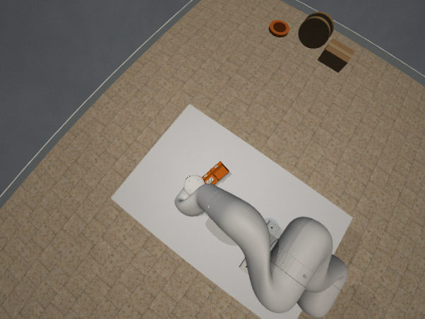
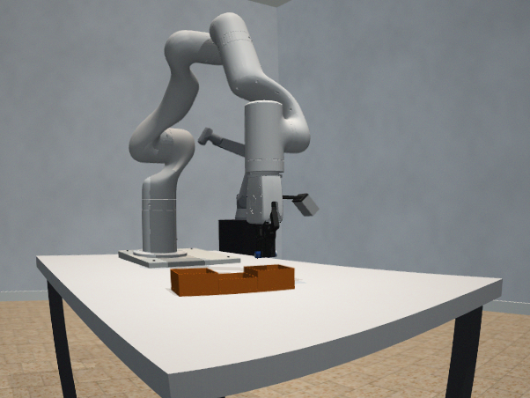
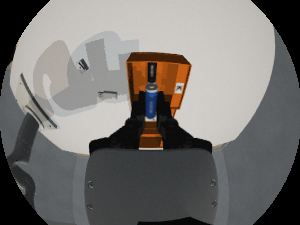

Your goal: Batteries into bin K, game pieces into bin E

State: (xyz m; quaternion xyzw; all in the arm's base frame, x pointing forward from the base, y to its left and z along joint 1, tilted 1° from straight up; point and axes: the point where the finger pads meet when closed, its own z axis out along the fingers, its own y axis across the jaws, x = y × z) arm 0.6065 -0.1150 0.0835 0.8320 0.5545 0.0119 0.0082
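Right now the black battery is 1 cm ahead of my hand, 1 cm to the left of it and 8 cm below it. Also, from my hand: blue battery: 2 cm below; then bin: 2 cm behind, 8 cm to the right, 7 cm below.
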